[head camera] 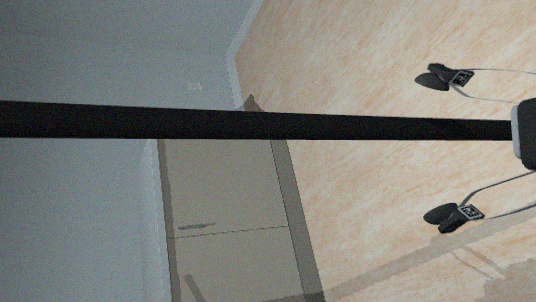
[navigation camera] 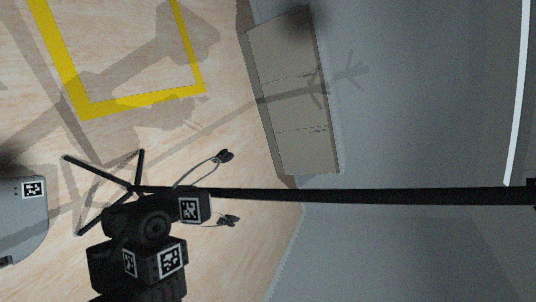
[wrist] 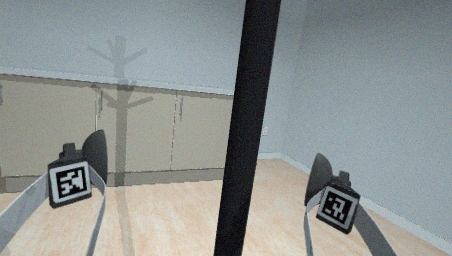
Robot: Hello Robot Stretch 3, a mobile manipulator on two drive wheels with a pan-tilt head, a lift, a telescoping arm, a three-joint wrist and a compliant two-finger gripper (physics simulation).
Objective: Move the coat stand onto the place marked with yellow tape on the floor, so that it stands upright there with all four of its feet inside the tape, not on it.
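The black coat stand appears upright on the floor, outside the yellow tape. Three feet show in the navigation view; the wrist and gripper body hide the rest of the base. The tape outline shows in part at that view's upper left, a short way from the nearest feet. My gripper is wide open. The pole passes between its two spread fingers in all three views, nearer the right finger in the wrist view, and neither fingertip appears to touch it. The stand's top is out of view.
A low beige cabinet stands against the grey wall. A room corner lies beyond the pole. Part of my grey base shows at the navigation view's left edge. Shadows of robot and stand cross floor and tape.
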